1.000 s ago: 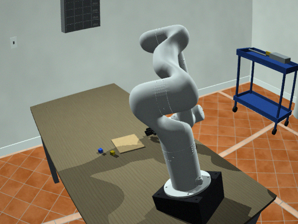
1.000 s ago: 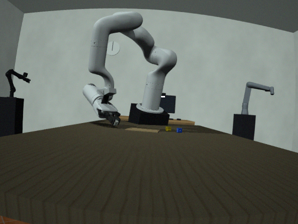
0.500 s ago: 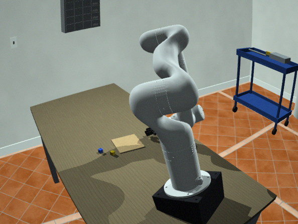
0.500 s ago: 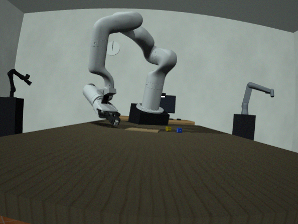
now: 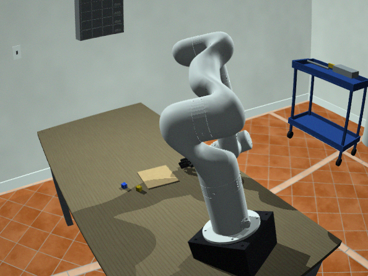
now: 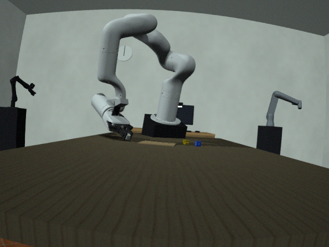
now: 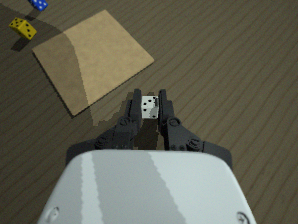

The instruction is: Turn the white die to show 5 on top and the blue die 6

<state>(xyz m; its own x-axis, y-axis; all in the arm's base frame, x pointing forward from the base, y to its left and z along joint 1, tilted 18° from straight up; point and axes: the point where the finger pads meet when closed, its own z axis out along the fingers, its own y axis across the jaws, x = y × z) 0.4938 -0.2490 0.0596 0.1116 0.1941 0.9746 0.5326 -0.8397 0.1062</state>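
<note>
The tan mat is 13 cm to the left of my hand, 3 cm below it and 3 cm ahead of it. Also, from my hand: white die 1 cm below, 1 cm ahead; yellow die 25 cm to the left, 2 cm below; blue die 29 cm to the left, 6 cm ahead, 2 cm below.
</note>
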